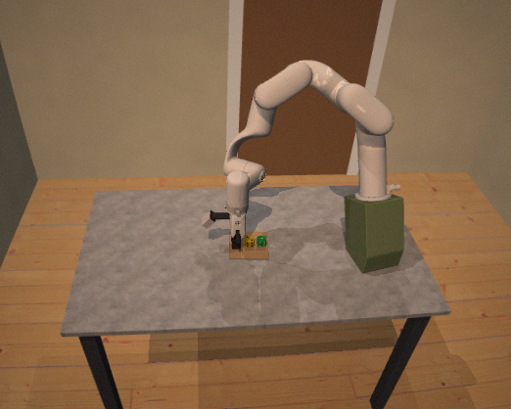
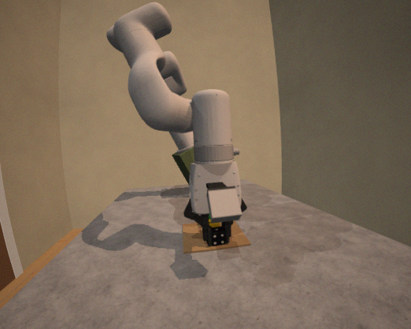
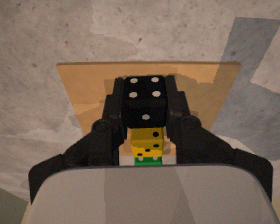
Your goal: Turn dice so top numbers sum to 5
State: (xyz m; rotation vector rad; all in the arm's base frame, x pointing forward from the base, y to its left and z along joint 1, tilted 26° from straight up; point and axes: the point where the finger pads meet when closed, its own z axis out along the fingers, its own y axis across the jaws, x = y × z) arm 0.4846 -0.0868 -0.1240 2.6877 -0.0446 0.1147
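My gripper is now 1 cm above the black die. From my hand the other things lie so: tan mat (5 cm behind, 2 cm below); green die (9 cm behind, 1 cm below); yellow die (5 cm behind, 1 cm below).
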